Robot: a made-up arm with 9 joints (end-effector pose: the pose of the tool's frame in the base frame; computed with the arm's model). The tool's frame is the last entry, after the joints.
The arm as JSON. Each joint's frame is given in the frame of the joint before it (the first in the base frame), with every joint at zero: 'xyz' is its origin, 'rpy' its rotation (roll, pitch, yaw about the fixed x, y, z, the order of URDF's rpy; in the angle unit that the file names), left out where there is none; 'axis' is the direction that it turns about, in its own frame. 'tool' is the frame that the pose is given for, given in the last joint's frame.
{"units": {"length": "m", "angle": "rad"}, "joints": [
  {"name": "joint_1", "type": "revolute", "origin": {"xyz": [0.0, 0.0, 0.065]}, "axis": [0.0, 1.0, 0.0]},
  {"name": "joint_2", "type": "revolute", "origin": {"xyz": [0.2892, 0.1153, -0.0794]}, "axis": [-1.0, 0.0, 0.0]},
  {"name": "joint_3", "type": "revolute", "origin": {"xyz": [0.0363, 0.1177, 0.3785]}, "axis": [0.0, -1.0, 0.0]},
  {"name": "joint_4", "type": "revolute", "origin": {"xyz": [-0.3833, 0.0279, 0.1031]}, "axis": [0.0, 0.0, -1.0]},
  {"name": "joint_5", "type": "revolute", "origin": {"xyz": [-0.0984, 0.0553, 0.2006]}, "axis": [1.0, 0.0, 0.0]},
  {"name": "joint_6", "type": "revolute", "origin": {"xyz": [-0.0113, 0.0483, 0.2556]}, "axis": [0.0, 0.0, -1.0]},
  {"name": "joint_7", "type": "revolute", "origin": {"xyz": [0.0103, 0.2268, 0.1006]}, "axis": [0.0, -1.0, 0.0]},
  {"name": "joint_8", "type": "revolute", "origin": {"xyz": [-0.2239, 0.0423, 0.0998]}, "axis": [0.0, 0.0, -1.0]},
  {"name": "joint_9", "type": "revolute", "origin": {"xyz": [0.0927, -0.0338, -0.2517]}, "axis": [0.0, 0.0, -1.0]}
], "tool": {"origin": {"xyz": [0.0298, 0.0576, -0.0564]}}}
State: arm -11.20 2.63 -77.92 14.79 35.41 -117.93 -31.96 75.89 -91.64
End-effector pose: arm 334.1 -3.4 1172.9 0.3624 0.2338 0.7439 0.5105
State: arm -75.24 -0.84 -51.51 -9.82 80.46 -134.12 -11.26 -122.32 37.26
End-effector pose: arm -626.7 -4.3 141.0 0.3472 0.4880 -0.6902 0.4062
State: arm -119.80 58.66 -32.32 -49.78 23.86 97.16 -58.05 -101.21 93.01
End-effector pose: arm -355.8 1374.5 466.5 0.5359 -0.2225 -0.4014 0.7086
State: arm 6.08 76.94 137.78 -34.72 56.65 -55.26 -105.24 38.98 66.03
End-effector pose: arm 255.7 -300.7 226.5 -0.4546 -0.8495 0.1816 0.1969
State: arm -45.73 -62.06 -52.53 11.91 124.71 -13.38 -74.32 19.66 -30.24
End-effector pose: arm -209.9 -1062.2 299.5 -0.7455 -0.1536 -0.6428 0.0861
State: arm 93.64 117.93 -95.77 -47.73 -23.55 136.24 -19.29 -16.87 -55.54
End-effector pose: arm -796.2 466.5 -749.7 -0.9046 0.4123 0.0834 0.0698
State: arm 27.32 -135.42 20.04 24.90 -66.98 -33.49 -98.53 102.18 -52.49
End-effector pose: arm -154.8 -959.0 255.0 0.0974 0.8411 0.2781 0.4536
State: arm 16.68 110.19 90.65 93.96 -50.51 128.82 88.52 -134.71 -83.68
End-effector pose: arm -316.7 -7.8 -56.4 -0.4552 0.3973 -0.0595 0.7946
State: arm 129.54 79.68 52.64 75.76 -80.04 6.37 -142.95 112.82 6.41
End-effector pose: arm -423.3 962.6 -28.3 0.7364 0.2139 0.3284 0.5514
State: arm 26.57 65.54 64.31 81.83 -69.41 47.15 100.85 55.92 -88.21
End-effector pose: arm 35.2 487.2 214.6 0.9242 0.3597 0.1136 0.0600
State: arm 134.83 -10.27 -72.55 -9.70 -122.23 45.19 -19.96 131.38 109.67
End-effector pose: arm 674.3 91.0 -433.8 -0.5125 -0.3845 -0.5687 0.5159
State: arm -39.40 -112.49 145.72 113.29 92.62 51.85 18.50 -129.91 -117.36
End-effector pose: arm 146.2 446.9 419.1 -0.0623 -0.1753 -0.8648 0.4664
